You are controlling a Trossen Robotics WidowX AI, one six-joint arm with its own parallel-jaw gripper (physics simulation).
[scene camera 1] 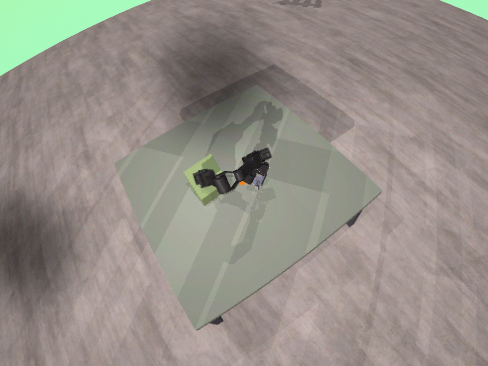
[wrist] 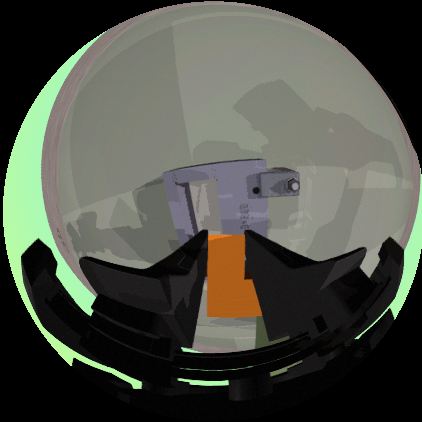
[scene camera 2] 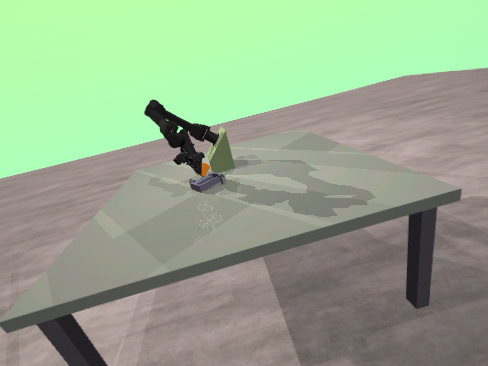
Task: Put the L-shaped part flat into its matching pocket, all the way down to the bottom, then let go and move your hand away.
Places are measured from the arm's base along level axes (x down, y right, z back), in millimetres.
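Pixels of known places: gripper, fingertip midpoint: (scene camera 1: 255, 173) (wrist: 225, 235) (scene camera 2: 199, 174); arm's base, link origin: (scene camera 1: 199, 177) (scene camera 2: 216, 139).
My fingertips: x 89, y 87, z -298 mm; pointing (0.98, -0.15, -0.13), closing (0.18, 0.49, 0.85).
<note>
Ahead of a thing's pixels: the offset from my fingertips to its top centre. "pt": to the spot under its first point. Level surfaces: height alone.
The orange L-shaped part {dx -43, dy +2, dz +52 mm} (scene camera 1: 242, 183) (scene camera 2: 205, 169) (wrist: 227, 275) is between the fingertips of my gripper (wrist: 225, 235), which is shut on it. In the wrist view the fingers cover part of its sides. The purple-grey fixture block {dx +18, dy -24, dz +6 mm} (scene camera 1: 258, 180) (scene camera 2: 207, 183) (wrist: 242, 175) lies on the table, with its pocket opening upward. A long arm of the pocket shows in the wrist view; the rest is hidden behind the part and fingers. In the scene camera 2 view the part is tilted and stands above the rear side of the block, outside the pocket as far as I can see.
A green wedge-shaped stand (scene camera 1: 205, 196) (scene camera 2: 221, 156) carries the arm's base close behind the block. A small clamp with a bolt {pt dx +25, dy +50, dz +17 mm} (wrist: 280, 184) projects from the block's side. The table {dx +66 mm} (scene camera 1: 240, 260) (scene camera 2: 150, 220) bears these things and the arm's shadows.
</note>
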